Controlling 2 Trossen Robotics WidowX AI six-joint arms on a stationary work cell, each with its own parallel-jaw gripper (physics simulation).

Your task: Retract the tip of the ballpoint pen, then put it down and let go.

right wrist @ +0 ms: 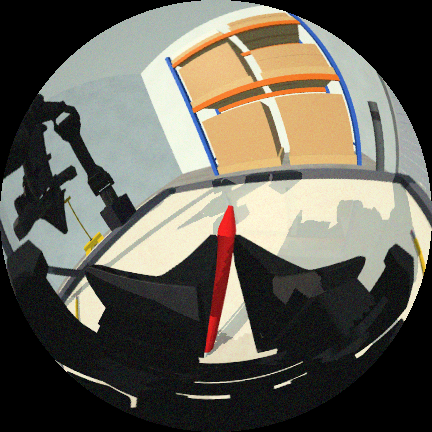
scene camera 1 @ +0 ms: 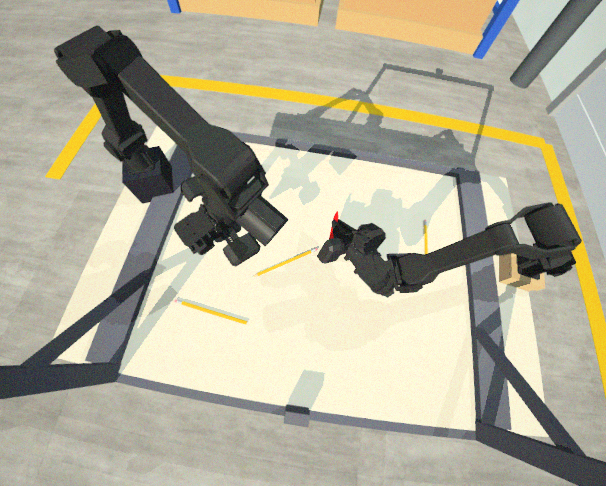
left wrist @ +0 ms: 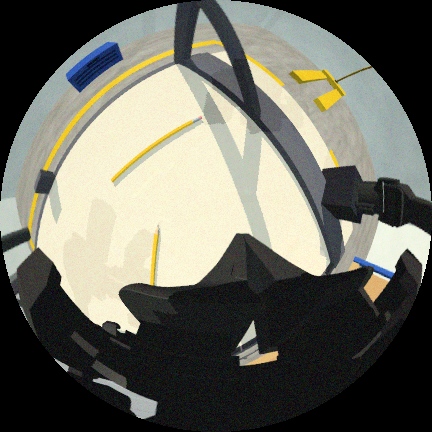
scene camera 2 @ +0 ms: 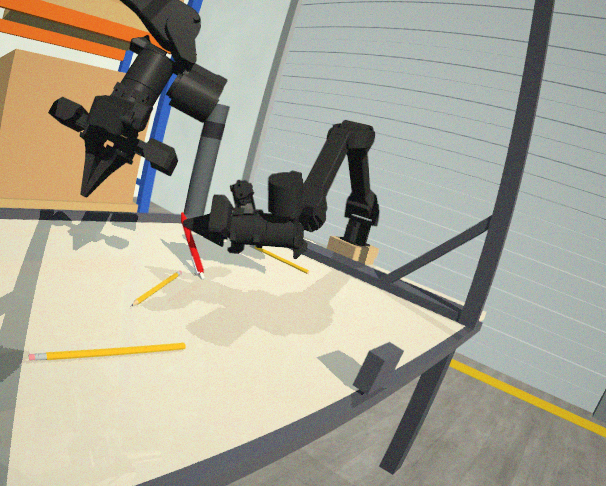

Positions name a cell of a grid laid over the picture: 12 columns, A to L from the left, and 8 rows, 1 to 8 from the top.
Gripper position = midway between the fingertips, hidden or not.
Observation:
My left gripper (scene camera 2: B4) is shut and holds nothing. Also in view: a red ballpoint pen (right wrist: G5). Also in view: my right gripper (scene camera 2: D4), a small tan block (scene camera 1: K5) and a small grey block (scene camera 2: H6).
My left gripper also shows in the right wrist view (right wrist: B5), in scene camera 1 (scene camera 1: E4) and in the left wrist view (left wrist: G5). My right gripper also shows in the right wrist view (right wrist: G5) and in scene camera 1 (scene camera 1: G4). The small tan block is seen too in scene camera 2 (scene camera 2: H5). The left wrist view does not show the red ballpoint pen, which is hidden by my left gripper.

